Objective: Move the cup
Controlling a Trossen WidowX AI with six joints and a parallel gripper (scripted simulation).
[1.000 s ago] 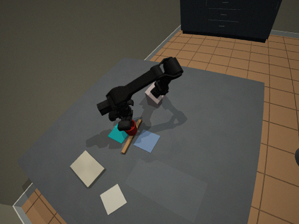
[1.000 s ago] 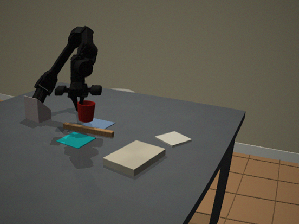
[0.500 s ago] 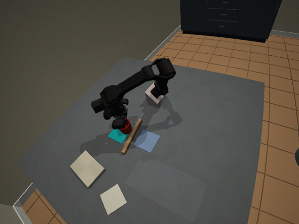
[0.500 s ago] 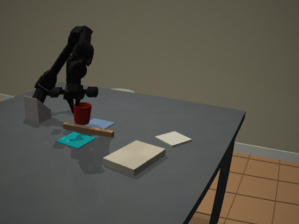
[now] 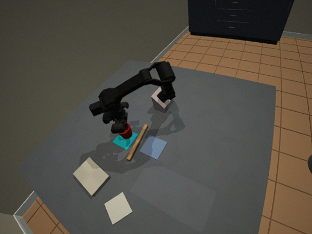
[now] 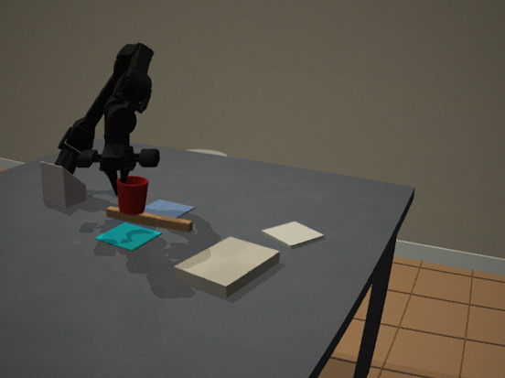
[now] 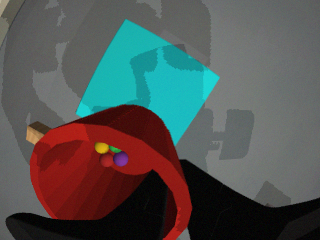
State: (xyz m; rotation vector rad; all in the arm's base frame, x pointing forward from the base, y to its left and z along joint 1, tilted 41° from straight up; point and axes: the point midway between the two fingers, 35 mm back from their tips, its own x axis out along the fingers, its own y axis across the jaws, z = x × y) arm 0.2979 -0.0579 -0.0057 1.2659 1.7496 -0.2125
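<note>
The teal pad lies 3 cm ahead of my gripper tip, 1 cm to the right of it and 10 cm below it. Also, from my gripper tip: wooden bar (1 cm ahead, 8 cm to the left, 9 cm below); then red cup (2 cm ahead, 2 cm to the left); then pale blue pad (1 cm behind, 17 cm to the left, 10 cm below).
</note>
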